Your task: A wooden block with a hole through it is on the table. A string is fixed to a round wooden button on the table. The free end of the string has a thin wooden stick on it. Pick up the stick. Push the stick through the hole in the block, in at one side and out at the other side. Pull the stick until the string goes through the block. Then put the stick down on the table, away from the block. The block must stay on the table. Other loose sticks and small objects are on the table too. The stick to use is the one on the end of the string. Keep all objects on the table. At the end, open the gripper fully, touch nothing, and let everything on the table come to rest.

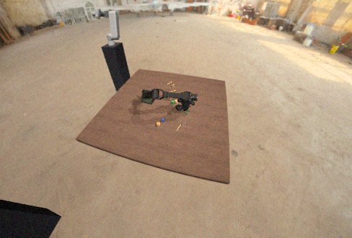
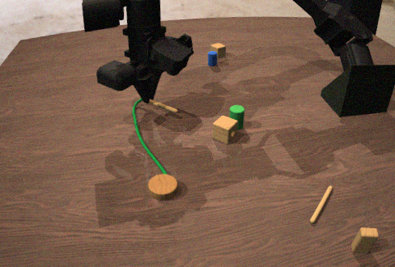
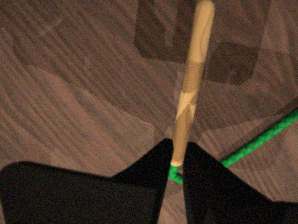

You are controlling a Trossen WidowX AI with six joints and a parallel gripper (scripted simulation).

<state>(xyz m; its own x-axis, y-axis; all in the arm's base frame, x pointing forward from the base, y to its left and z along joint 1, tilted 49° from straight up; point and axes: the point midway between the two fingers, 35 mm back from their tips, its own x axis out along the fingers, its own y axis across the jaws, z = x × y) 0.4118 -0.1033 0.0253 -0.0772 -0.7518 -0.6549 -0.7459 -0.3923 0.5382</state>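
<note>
The green cylinder is 140 mm behind my gripper tip and 100 mm to the left of it. From my gripper tip the other things lie so: blue cylinder 170 mm behind, 160 mm to the right; then thin wooden stick 10 mm behind, 10 mm to the left; then round wooden button 10 mm ahead, 220 mm to the left, 10 mm below.
</note>
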